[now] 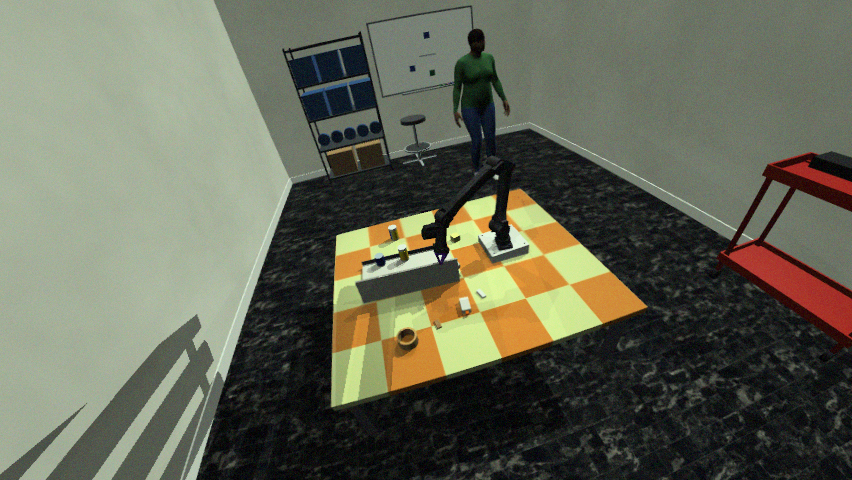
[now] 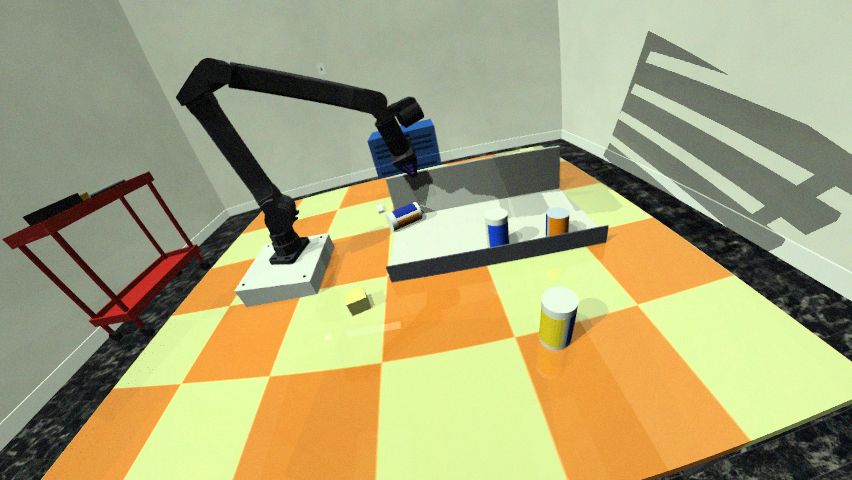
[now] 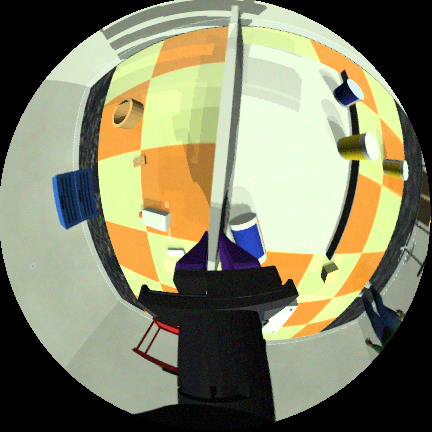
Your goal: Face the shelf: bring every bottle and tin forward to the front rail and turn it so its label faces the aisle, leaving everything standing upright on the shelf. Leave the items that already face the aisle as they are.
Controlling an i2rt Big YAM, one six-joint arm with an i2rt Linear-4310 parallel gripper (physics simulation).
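Frame: origin at the arm's base, x ahead, y left, z up, level; centimetres.
Seen in the pictures: gripper, fingertip midpoint: (image 1: 440, 263) (image 2: 414, 175) (image 3: 213, 234); arm's base, link origin: (image 1: 503, 243) (image 2: 290, 252).
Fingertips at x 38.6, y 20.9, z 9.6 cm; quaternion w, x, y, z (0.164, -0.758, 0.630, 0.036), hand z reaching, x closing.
Offsets run from my fingertips to a thing's top centre. "spot": to the spot under its first point.
My gripper (image 1: 441, 259) (image 2: 411, 174) (image 3: 213, 234) is shut on the shelf's grey back panel (image 1: 411, 282) (image 2: 512, 172) (image 3: 228, 115), its fingers astride the top edge near one end. A blue-and-orange bottle @[dx -4.9, dy -6.5, dz -7.4 cm] (image 2: 405, 215) (image 3: 248, 241) lies on its side below, at that end of the shelf. A white-capped blue-and-yellow bottle @[dx +22.1, dy -23.9, dz -3.6 cm] (image 1: 403, 254) (image 2: 497, 230) (image 3: 356, 147) and a shorter blue-and-orange tin @[dx +37.0, dy -22.1, dz -6.2 cm] (image 1: 380, 260) (image 2: 557, 223) (image 3: 347, 93) stand upright by the dark front rail @[spot: dx +8.1, dy -29.3, dz -12.7 cm] (image 2: 441, 265) (image 3: 351, 200). Another yellow-and-blue bottle @[dx +30.0, dy -50.0, dz -5.5 cm] (image 1: 392, 233) (image 2: 556, 324) (image 3: 395, 169) stands on the table beyond the rail.
A yellow block @[dx -11.1, dy -38.7, dz -11.6 cm] (image 1: 454, 237) (image 2: 357, 300) (image 3: 329, 271) sits near the robot base. Behind the back panel are a white box @[dx -9.4, dy +19.0, dz -12.6 cm] (image 1: 465, 305) (image 3: 156, 219), a small white block @[dx -18.9, dy +11.1, dz -14.2 cm] (image 1: 481, 293) (image 3: 175, 252), a brown piece @[dx +5.3, dy +26.6, dz -14.6 cm] (image 1: 437, 324) (image 3: 139, 160) and a wooden bowl @[dx +19.9, dy +34.4, dz -10.4 cm] (image 1: 407, 347) (image 3: 135, 114).
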